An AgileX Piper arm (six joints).
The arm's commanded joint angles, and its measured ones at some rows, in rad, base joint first. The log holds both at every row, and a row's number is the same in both.
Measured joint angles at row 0:
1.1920 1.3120 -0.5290 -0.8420 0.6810 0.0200
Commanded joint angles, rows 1 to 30:
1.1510 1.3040 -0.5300 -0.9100 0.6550 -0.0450
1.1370 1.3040 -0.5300 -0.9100 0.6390 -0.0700
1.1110 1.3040 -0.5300 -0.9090 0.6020 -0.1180
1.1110 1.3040 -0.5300 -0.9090 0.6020 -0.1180
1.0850 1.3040 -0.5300 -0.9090 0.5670 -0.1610
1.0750 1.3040 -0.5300 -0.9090 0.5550 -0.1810
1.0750 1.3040 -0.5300 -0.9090 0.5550 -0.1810
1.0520 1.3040 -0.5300 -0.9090 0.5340 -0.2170
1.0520 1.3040 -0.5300 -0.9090 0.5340 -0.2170
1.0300 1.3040 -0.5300 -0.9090 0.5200 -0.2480
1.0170 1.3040 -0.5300 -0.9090 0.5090 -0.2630
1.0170 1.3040 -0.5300 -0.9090 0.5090 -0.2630
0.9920 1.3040 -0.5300 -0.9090 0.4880 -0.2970
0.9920 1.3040 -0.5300 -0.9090 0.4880 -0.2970
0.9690 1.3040 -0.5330 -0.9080 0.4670 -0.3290
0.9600 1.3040 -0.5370 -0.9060 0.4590 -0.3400
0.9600 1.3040 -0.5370 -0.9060 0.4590 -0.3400
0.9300 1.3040 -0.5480 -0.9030 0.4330 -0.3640
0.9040 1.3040 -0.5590 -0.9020 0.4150 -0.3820
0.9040 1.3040 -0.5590 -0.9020 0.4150 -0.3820
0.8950 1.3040 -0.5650 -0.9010 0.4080 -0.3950
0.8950 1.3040 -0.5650 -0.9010 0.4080 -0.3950
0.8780 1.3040 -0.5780 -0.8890 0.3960 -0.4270
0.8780 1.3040 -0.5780 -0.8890 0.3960 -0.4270
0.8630 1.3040 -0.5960 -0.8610 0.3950 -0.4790
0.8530 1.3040 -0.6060 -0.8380 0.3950 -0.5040
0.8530 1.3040 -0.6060 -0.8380 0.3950 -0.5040
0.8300 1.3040 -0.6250 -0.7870 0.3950 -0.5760
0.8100 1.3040 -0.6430 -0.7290 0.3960 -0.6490
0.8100 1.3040 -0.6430 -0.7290 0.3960 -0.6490
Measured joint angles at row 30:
0.8380 1.3150 -0.6060 -0.7780 0.4250 -0.5520
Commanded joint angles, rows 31 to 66:
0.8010 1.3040 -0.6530 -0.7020 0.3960 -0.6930
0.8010 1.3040 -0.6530 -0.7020 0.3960 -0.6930
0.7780 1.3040 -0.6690 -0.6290 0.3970 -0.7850
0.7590 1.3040 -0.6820 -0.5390 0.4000 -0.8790
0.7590 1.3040 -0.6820 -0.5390 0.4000 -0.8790
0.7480 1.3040 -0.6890 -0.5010 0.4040 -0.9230
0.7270 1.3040 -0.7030 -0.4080 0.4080 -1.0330
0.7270 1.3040 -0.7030 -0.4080 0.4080 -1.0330
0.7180 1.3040 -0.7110 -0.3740 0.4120 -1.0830
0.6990 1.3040 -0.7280 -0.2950 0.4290 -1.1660
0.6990 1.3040 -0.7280 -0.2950 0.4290 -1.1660
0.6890 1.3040 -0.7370 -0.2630 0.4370 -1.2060
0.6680 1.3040 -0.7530 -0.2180 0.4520 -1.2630
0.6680 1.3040 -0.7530 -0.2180 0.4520 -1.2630
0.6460 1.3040 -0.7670 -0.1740 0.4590 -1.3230
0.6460 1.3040 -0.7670 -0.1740 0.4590 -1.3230
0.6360 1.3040 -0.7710 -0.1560 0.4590 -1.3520
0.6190 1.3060 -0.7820 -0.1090 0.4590 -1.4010
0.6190 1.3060 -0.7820 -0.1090 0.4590 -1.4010
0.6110 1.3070 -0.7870 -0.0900 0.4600 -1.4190
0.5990 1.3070 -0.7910 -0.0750 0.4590 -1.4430
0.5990 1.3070 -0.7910 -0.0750 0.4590 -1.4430
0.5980 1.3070 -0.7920 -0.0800 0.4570 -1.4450
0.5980 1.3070 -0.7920 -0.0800 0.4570 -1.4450
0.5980 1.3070 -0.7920 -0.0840 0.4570 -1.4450
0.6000 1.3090 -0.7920 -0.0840 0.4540 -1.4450
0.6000 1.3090 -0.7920 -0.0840 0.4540 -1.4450
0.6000 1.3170 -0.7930 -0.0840 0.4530 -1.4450
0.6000 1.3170 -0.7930 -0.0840 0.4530 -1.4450
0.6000 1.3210 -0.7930 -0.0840 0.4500 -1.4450
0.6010 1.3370 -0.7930 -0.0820 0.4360 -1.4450
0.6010 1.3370 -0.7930 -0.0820 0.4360 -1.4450
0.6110 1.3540 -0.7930 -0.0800 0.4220 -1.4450
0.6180 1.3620 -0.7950 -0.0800 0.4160 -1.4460
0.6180 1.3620 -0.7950 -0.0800 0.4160 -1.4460
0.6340 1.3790 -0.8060 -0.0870 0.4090 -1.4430
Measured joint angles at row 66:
0.6150 1.3710 -0.7760 -0.0870 0.4890 -1.4370
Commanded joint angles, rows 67 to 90:
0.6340 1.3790 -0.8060 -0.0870 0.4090 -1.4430
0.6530 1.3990 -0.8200 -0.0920 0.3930 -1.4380
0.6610 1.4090 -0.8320 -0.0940 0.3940 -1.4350
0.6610 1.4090 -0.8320 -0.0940 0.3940 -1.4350
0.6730 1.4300 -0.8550 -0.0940 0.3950 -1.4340
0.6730 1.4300 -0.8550 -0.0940 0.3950 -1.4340
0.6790 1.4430 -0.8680 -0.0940 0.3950 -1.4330
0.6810 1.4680 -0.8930 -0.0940 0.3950 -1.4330
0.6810 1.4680 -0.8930 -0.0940 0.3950 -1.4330
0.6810 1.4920 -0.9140 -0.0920 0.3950 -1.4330
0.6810 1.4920 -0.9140 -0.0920 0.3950 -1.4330
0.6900 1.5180 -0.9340 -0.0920 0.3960 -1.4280
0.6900 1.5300 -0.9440 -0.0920 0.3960 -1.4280
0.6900 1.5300 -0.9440 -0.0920 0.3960 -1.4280
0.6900 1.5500 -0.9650 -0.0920 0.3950 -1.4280
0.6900 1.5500 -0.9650 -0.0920 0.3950 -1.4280
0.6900 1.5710 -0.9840 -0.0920 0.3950 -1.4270
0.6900 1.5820 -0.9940 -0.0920 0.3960 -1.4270
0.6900 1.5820 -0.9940 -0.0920 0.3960 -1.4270
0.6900 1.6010 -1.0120 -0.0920 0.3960 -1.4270
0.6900 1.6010 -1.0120 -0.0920 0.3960 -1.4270
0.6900 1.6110 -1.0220 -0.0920 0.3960 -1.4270
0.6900 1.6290 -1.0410 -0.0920 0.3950 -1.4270
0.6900 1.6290 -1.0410 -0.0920 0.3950 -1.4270
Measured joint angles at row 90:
0.6860 1.6180 -1.0010 -0.0910 0.4550 -1.4350
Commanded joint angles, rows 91 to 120:
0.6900 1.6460 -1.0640 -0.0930 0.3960 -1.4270
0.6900 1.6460 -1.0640 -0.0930 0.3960 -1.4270
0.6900 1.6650 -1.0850 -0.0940 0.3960 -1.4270
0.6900 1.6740 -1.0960 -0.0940 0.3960 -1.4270
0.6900 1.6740 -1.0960 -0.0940 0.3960 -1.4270
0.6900 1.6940 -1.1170 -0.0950 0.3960 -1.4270
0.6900 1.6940 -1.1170 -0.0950 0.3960 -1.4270
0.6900 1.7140 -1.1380 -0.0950 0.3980 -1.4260
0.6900 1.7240 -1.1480 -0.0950 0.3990 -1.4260
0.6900 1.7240 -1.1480 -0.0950 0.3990 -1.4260
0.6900 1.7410 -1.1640 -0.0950 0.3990 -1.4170
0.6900 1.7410 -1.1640 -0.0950 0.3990 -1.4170
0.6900 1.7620 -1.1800 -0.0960 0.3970 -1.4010
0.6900 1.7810 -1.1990 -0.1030 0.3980 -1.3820
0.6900 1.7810 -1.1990 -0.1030 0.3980 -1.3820
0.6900 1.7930 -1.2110 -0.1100 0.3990 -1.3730
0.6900 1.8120 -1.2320 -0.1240 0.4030 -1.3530
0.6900 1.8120 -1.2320 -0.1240 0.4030 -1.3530
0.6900 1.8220 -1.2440 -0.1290 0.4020 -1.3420
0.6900 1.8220 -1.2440 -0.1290 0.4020 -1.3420
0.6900 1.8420 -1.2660 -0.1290 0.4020 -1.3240
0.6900 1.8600 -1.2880 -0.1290 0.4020 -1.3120
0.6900 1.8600 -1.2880 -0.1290 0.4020 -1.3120
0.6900 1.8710 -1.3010 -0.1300 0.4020 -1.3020
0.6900 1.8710 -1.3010 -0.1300 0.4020 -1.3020
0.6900 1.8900 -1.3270 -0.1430 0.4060 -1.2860
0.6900 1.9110 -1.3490 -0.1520 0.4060 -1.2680
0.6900 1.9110 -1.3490 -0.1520 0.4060 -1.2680
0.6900 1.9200 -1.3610 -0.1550 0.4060 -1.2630
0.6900 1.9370 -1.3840 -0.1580 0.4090 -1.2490
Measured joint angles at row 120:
0.6960 1.9280 -1.3390 -0.1330 0.4570 -1.2940
